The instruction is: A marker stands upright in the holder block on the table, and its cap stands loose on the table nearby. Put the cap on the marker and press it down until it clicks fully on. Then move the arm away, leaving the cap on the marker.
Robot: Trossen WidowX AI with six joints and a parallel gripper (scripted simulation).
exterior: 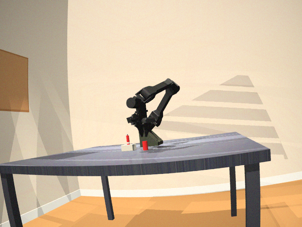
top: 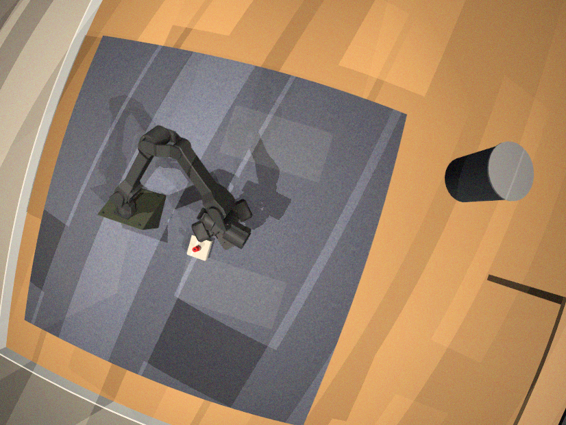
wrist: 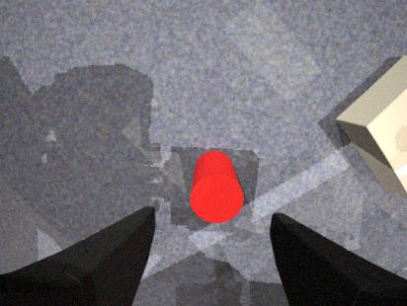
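The red cap is 50 mm below my gripper tip. From my gripper tip the other things lie so: holder block: 60 mm behind, 130 mm to the right, 60 mm below.
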